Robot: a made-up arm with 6 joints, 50 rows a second.
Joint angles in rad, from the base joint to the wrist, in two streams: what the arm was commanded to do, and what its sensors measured. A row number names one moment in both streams.
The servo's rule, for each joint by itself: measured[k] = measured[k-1] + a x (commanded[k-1-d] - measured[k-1]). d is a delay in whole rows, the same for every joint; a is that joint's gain. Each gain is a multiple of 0.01, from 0.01 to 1. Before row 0 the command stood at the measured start. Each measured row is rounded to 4 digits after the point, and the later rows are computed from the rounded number. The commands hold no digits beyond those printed.
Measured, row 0:
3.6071, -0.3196, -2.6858, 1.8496, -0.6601, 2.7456
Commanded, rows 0 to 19:
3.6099, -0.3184, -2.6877, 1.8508, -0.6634, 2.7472
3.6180, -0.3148, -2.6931, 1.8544, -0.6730, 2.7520
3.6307, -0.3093, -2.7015, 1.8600, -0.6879, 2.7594
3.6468, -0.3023, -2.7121, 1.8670, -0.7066, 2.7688
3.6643, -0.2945, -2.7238, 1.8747, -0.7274, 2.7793
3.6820, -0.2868, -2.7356, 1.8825, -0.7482, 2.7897
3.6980, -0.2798, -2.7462, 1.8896, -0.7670, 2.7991
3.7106, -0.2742, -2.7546, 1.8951, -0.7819, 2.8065
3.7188, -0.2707, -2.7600, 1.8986, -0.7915, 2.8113
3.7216, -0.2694, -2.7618, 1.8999, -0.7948, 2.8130
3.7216, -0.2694, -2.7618, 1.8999, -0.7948, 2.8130
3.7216, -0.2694, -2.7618, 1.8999, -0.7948, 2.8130
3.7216, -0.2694, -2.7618, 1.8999, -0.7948, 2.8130
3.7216, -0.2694, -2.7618, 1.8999, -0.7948, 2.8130
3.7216, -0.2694, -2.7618, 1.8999, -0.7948, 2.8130
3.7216, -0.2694, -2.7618, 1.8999, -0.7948, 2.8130
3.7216, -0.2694, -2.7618, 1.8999, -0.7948, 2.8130
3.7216, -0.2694, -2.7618, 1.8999, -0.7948, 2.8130
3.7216, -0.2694, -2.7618, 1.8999, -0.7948, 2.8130
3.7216, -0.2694, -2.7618, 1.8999, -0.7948, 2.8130
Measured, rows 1 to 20:
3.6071, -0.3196, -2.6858, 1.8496, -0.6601, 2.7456
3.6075, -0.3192, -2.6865, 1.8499, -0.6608, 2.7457
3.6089, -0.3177, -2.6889, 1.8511, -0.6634, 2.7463
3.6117, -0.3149, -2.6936, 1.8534, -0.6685, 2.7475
3.6163, -0.3107, -2.7004, 1.8569, -0.6765, 2.7494
3.6225, -0.3054, -2.7091, 1.8615, -0.6872, 2.7521
3.6302, -0.2993, -2.7189, 1.8670, -0.7000, 2.7555
3.6390, -0.2929, -2.7290, 1.8729, -0.7141, 2.7594
3.6483, -0.2867, -2.7385, 1.8787, -0.7283, 2.7636
3.6575, -0.2814, -2.7465, 1.8839, -0.7416, 2.7679
3.6658, -0.2774, -2.7522, 1.8881, -0.7528, 2.7720
3.6731, -0.2748, -2.7558, 1.8912, -0.7616, 2.7757
3.6794, -0.2730, -2.7580, 1.8935, -0.7686, 2.7791
3.6849, -0.2718, -2.7594, 1.8952, -0.7741, 2.7822
3.6897, -0.2710, -2.7603, 1.8964, -0.7784, 2.7850
3.6938, -0.2705, -2.7609, 1.8973, -0.7818, 2.7875
3.6974, -0.2701, -2.7612, 1.8980, -0.7845, 2.7898
3.7005, -0.2699, -2.7614, 1.8985, -0.7867, 2.7919
3.7032, -0.2697, -2.7615, 1.8989, -0.7884, 2.7938
3.7056, -0.2696, -2.7616, 1.8992, -0.7897, 2.7955
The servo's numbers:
d 1
a 0.13 0.33 0.37 0.26 0.21 0.09

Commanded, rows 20 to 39:
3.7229, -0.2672, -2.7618, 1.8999, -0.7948, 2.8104
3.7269, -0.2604, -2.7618, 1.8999, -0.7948, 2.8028
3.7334, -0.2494, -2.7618, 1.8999, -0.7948, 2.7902
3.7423, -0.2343, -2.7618, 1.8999, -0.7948, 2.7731
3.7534, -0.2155, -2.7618, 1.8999, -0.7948, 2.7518
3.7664, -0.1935, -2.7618, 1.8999, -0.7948, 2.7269
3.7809, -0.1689, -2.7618, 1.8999, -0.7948, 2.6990
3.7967, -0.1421, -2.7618, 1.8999, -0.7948, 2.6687
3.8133, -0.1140, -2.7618, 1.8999, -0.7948, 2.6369
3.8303, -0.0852, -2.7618, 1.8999, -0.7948, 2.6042
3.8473, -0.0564, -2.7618, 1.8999, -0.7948, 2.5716
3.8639, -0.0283, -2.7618, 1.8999, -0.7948, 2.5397
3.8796, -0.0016, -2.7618, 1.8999, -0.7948, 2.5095
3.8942, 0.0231, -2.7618, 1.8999, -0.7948, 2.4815
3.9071, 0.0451, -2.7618, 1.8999, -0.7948, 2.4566
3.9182, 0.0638, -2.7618, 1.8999, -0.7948, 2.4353
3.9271, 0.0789, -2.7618, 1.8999, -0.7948, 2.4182
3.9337, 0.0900, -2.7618, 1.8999, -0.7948, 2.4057
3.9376, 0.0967, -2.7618, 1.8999, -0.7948, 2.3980
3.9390, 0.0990, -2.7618, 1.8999, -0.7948, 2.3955
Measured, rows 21 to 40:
3.7077, -0.2695, -2.7617, 1.8994, -0.7908, 2.7971
3.7097, -0.2687, -2.7617, 1.8995, -0.7916, 2.7983
3.7119, -0.2660, -2.7617, 1.8996, -0.7923, 2.7987
3.7147, -0.2605, -2.7617, 1.8997, -0.7928, 2.7979
3.7183, -0.2519, -2.7617, 1.8998, -0.7932, 2.7957
3.7229, -0.2399, -2.7617, 1.8998, -0.7935, 2.7917
3.7286, -0.2246, -2.7617, 1.8998, -0.7938, 2.7859
3.7354, -0.2062, -2.7617, 1.8998, -0.7940, 2.7781
3.7434, -0.1850, -2.7617, 1.8998, -0.7942, 2.7683
3.7525, -0.1616, -2.7617, 1.8998, -0.7943, 2.7565
3.7626, -0.1364, -2.7617, 1.8998, -0.7944, 2.7428
3.7736, -0.1100, -2.7617, 1.8998, -0.7945, 2.7274
3.7853, -0.0830, -2.7617, 1.8998, -0.7946, 2.7105
3.7976, -0.0561, -2.7617, 1.8998, -0.7946, 2.6924
3.8102, -0.0300, -2.7617, 1.8998, -0.7946, 2.6734
3.8228, -0.0052, -2.7617, 1.8998, -0.7946, 2.6539
3.8352, 0.0176, -2.7617, 1.8998, -0.7946, 2.6342
3.8471, 0.0378, -2.7617, 1.8998, -0.7946, 2.6148
3.8584, 0.0550, -2.7617, 1.8998, -0.7946, 2.5960
3.8687, 0.0688, -2.7617, 1.8998, -0.7946, 2.5782

